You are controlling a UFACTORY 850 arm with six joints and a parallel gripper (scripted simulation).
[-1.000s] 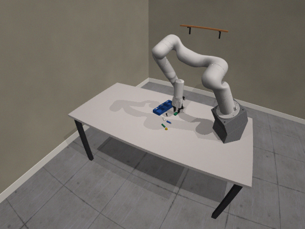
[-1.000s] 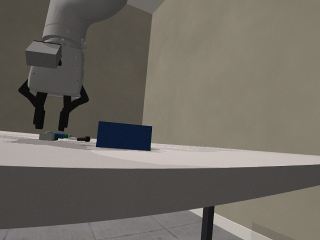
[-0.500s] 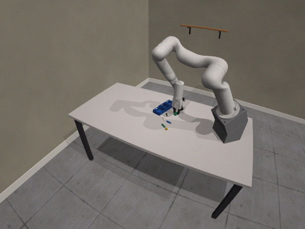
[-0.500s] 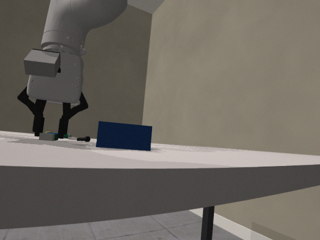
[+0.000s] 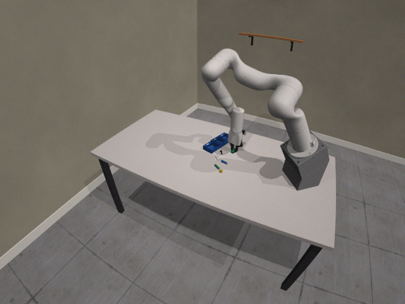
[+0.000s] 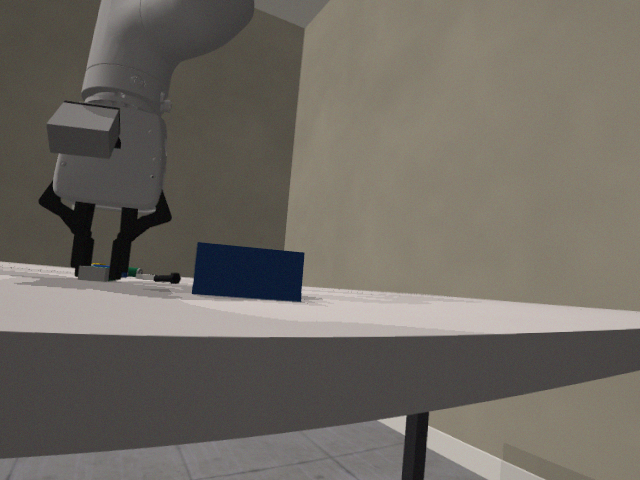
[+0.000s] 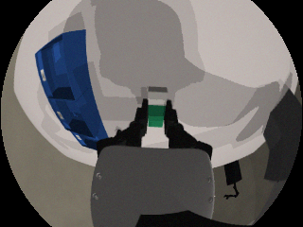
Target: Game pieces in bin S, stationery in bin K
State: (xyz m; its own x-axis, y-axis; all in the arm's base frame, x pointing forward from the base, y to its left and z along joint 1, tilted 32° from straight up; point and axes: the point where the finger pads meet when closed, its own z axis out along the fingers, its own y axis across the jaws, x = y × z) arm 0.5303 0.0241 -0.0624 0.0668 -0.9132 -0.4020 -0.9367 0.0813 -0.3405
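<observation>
Now: the blue bin 14 cm ahead of my hand and 1 cm to the left of it. The rest, counted from my hand: white domino: 4 cm ahead, 15 cm to the left, 2 cm below; then green block: 1 cm to the right, 2 cm below; then black bolt: 6 cm ahead, 8 cm to the left, 2 cm below.
</observation>
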